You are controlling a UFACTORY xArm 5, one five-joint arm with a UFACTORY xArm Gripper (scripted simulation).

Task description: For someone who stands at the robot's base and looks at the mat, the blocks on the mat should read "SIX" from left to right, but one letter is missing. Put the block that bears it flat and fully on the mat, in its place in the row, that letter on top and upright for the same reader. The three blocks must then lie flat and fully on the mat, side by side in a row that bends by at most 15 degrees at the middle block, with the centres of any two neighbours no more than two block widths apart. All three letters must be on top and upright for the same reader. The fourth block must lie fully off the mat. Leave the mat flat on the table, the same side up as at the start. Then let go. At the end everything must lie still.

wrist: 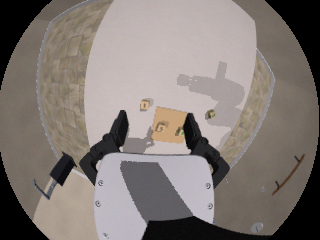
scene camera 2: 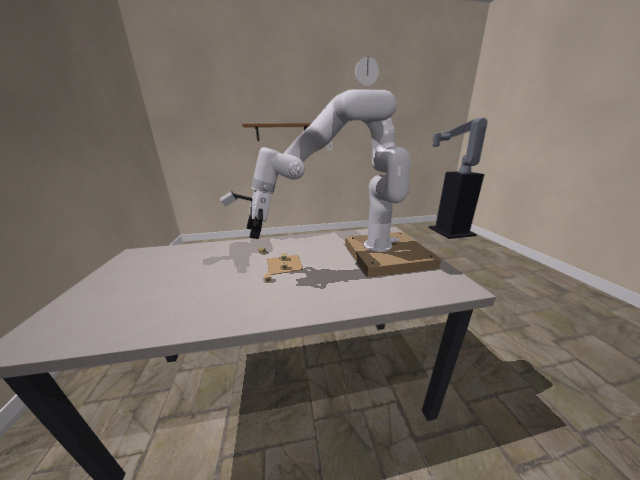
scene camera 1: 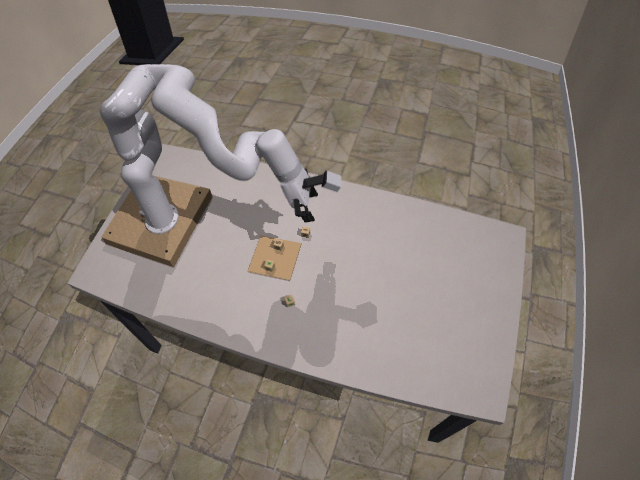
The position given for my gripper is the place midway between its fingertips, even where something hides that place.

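My gripper (scene camera 1: 311, 208) is visible, also in scene camera 2 (scene camera 2: 252, 233) and in the wrist view (wrist: 156, 118). A tan mat (scene camera 1: 285, 260) is visible too, and the wrist view shows the mat as well (wrist: 173, 119).
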